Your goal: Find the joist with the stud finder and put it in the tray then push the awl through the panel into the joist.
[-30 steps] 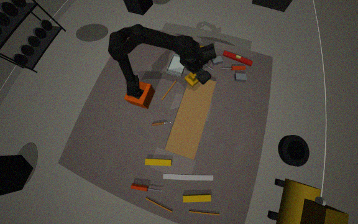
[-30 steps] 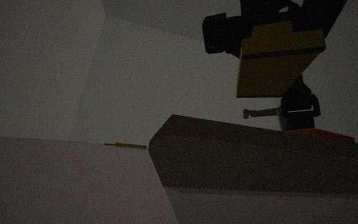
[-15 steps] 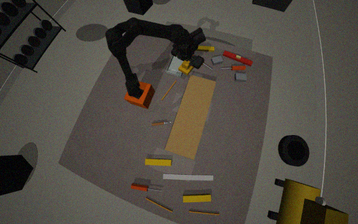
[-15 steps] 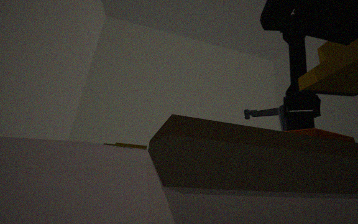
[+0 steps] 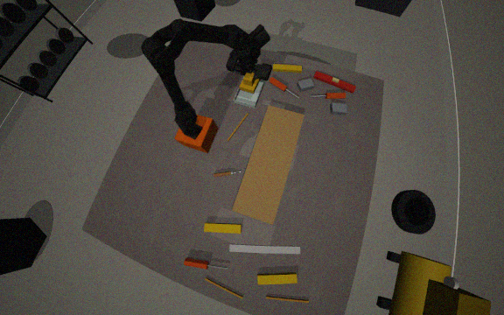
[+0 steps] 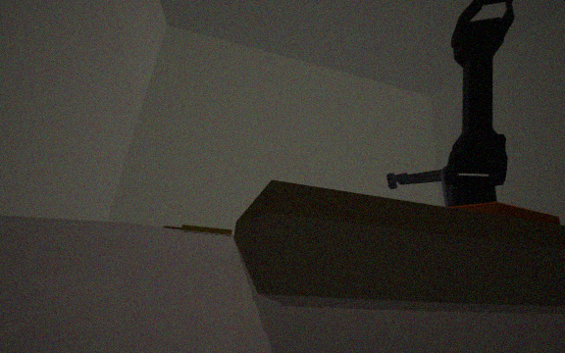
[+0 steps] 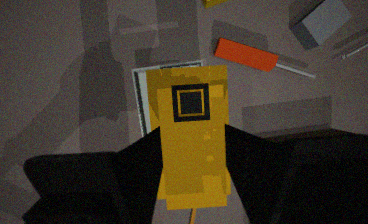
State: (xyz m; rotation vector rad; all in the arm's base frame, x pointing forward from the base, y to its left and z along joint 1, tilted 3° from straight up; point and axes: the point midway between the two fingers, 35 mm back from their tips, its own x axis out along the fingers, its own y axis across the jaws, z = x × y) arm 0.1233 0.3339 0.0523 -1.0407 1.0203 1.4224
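The pale tray lies 2 cm behind my gripper tip and 12 cm below it. Round my gripper tip: square indicator window 2 cm to the left, 3 cm above; then awl 10 cm ahead, 43 cm to the right, 12 cm below; then yellow stud finder 1 cm to the left, 2 cm above.
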